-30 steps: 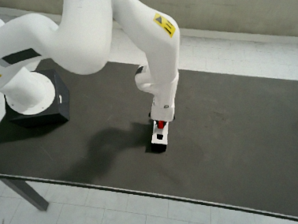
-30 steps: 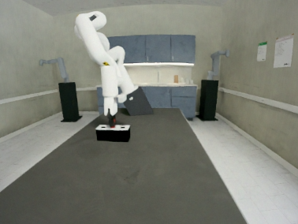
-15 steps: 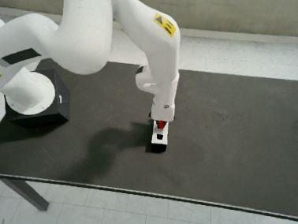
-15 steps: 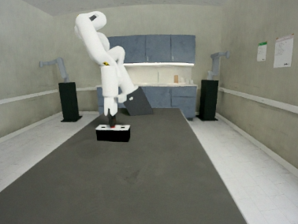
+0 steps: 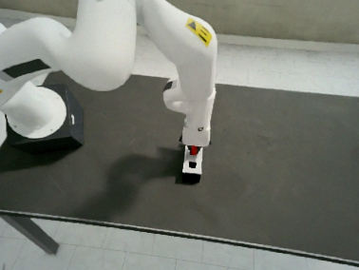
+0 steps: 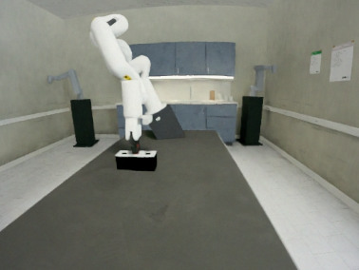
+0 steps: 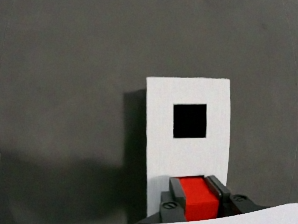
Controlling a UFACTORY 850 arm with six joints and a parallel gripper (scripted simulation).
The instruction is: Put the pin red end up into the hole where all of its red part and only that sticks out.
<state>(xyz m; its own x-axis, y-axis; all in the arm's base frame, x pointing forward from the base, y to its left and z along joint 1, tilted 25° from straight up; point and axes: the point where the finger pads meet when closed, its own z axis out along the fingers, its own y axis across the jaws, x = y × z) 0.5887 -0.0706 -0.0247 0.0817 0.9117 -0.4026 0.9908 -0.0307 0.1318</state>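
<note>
My gripper is now 10 mm above the pin. The rest, counted from my hand: block (60 mm below).
</note>
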